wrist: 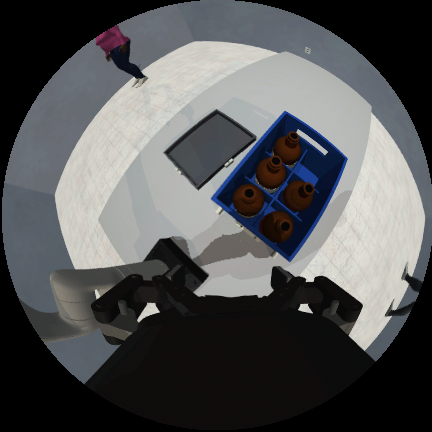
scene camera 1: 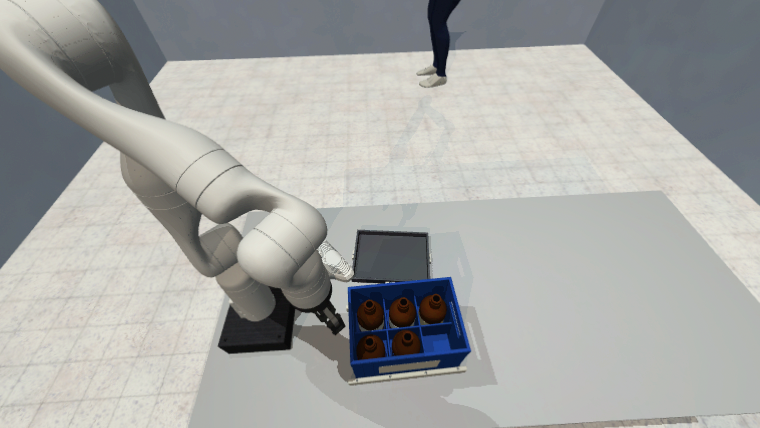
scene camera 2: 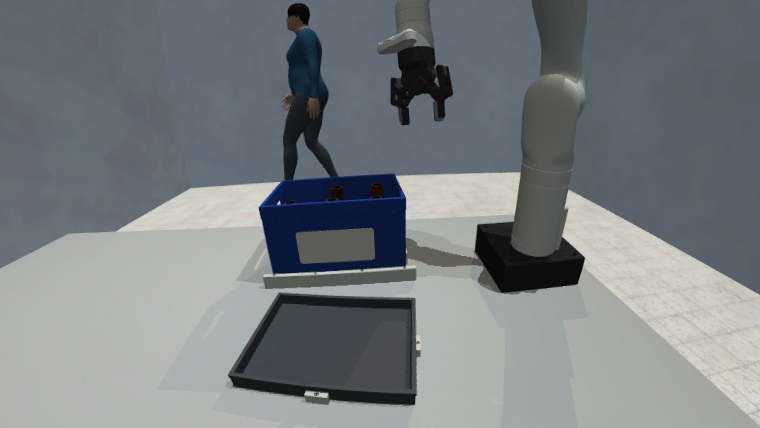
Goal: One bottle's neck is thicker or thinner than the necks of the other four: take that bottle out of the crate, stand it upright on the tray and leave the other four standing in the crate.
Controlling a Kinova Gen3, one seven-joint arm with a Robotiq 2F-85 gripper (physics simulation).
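Observation:
My gripper is open and empty. It hangs above and beside the crate in the scene views, fingers pointing down. The blue crate holds brown bottles, all upright. In scene camera 1, three stand in the back row: left bottle, middle bottle, right bottle. Two stand in front: left bottle, middle bottle. I cannot tell which neck differs. The dark tray is empty.
The crate's front right compartment is empty. Thin dividers separate the bottles, and the crate walls rise around them. Pale strips lie along the crate's base. The black robot base stands beside the crate. People stand beyond the table.

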